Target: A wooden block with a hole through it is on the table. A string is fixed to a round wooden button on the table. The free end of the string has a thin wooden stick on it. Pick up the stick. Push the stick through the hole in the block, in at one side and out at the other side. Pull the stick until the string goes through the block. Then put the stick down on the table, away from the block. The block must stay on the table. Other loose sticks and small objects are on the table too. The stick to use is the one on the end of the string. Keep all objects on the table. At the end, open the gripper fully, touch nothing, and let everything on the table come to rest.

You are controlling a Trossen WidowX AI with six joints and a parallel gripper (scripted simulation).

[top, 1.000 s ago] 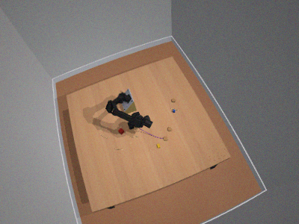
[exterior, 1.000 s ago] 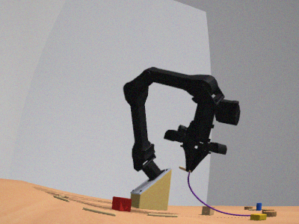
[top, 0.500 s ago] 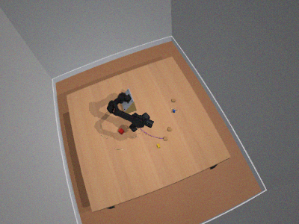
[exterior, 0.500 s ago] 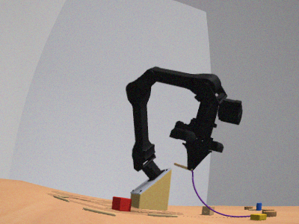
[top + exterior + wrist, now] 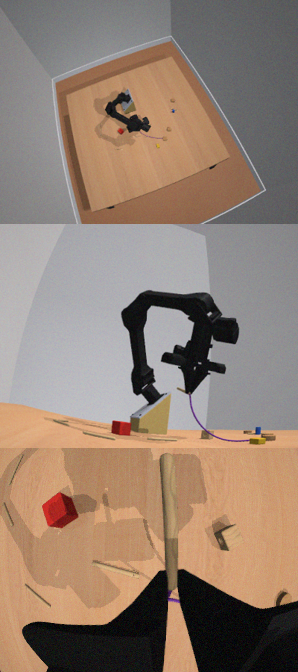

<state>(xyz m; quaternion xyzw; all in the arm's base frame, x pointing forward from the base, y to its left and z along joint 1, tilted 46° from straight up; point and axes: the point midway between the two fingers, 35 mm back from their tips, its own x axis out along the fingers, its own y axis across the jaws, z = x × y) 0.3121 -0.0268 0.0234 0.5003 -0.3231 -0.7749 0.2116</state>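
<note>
Right now my gripper tip is 10 mm past the thin wooden stick and 10 mm below it. From my gripper tip the other things lie so: yellow piece 200 mm ahead, 90 mm to the left, 130 mm below; red cube 90 mm behind, 160 mm to the right, 120 mm below; wooden block 30 mm behind, 100 mm to the left, 120 mm below.
</note>
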